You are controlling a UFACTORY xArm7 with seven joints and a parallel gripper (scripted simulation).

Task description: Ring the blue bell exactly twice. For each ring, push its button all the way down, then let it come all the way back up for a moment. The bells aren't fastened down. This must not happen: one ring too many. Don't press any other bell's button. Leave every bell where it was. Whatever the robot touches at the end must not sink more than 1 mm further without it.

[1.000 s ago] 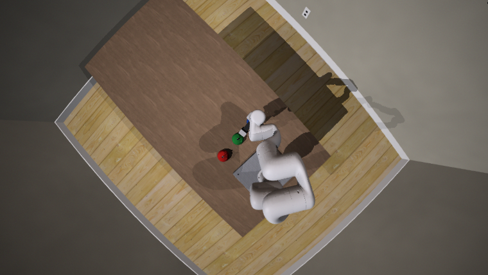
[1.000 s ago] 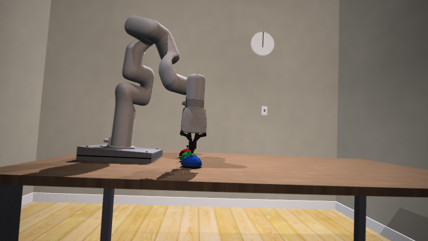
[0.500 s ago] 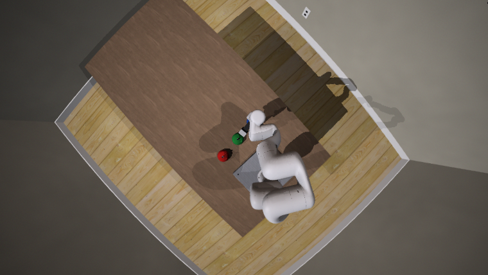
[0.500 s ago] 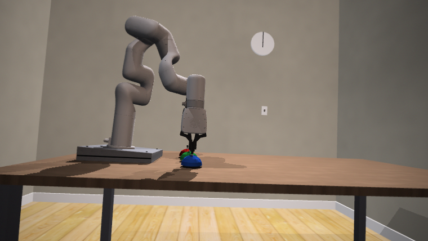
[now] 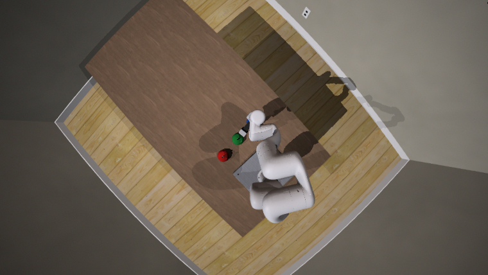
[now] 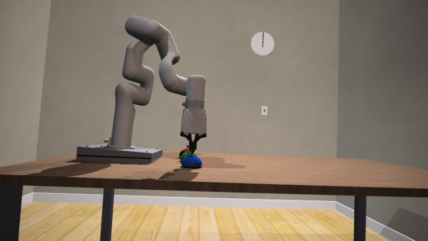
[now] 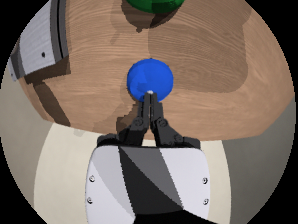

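The blue bell is 40 mm below my hand. Also, from my hand: red bell (310 mm to the left, 70 mm behind, 40 mm below); green bell (160 mm to the left, 40 mm below, 40 mm behind).
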